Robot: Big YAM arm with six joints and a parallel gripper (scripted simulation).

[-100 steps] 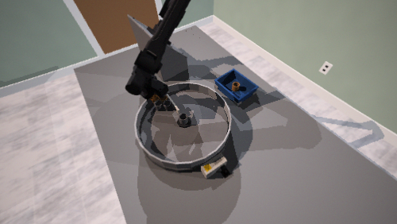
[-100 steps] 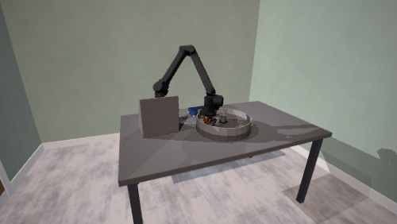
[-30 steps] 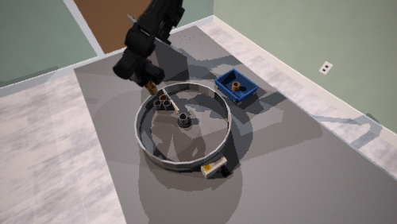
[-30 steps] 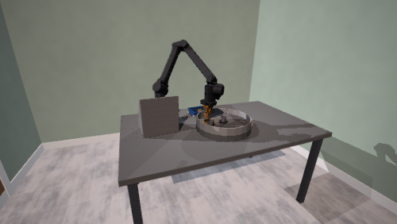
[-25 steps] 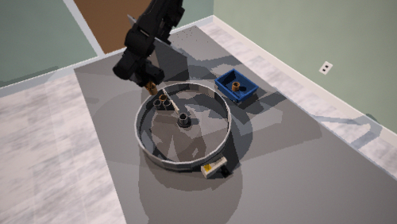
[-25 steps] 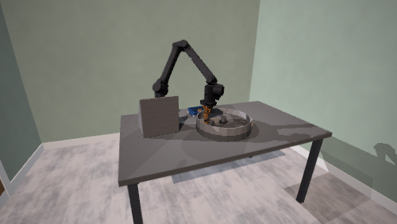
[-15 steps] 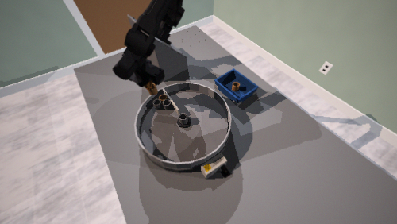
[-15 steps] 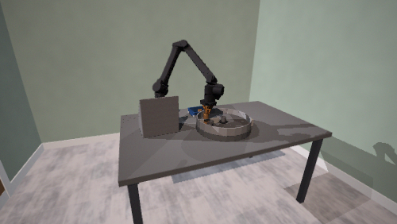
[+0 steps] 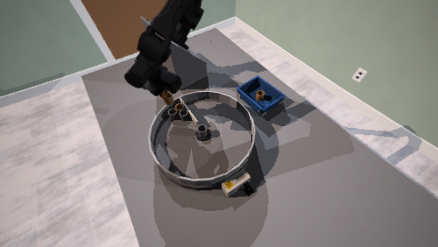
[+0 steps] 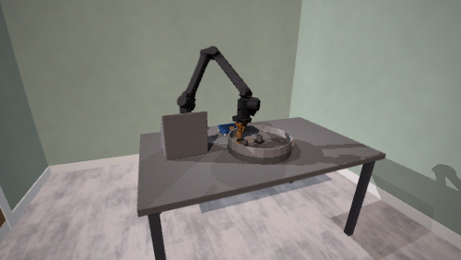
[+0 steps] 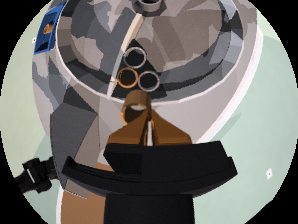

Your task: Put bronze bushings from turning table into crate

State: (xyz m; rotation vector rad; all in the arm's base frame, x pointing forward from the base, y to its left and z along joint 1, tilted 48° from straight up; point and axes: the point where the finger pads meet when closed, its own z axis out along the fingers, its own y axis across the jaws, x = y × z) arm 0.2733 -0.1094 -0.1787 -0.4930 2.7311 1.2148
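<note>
Right now the blue crate is 13 cm ahead of my hand, 42 cm to the left of it and 15 cm below it. Also, from my hand: round turning table (17 cm ahead, 6 cm to the left, 12 cm below).
</note>
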